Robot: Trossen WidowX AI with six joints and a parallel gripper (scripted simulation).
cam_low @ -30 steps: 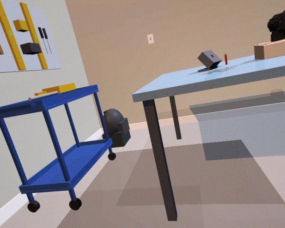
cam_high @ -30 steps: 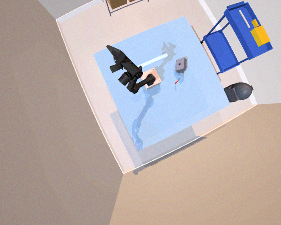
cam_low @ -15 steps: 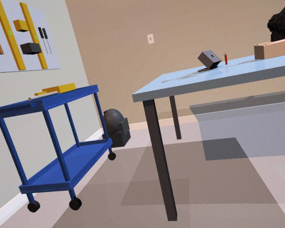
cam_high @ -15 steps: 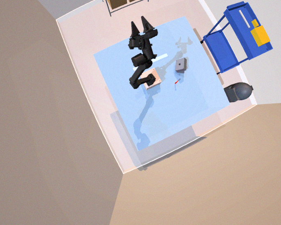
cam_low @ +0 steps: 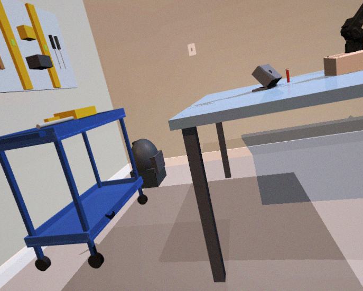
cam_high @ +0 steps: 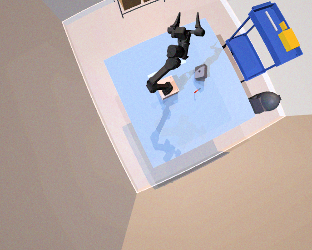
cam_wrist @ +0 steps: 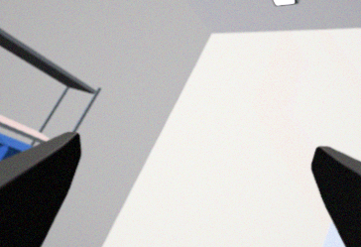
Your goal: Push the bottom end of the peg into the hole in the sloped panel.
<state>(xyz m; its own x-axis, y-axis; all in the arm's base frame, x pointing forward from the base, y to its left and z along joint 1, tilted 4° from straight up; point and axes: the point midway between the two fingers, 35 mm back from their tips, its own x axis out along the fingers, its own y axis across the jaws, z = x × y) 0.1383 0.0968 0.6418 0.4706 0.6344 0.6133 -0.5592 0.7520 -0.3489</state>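
The red peg lies 120 mm ahead of my gripper tip, 300 mm to the right of it and 690 mm below it. Also, from my gripper tip: grey sloped panel: 260 mm ahead, 160 mm to the right, 670 mm below.
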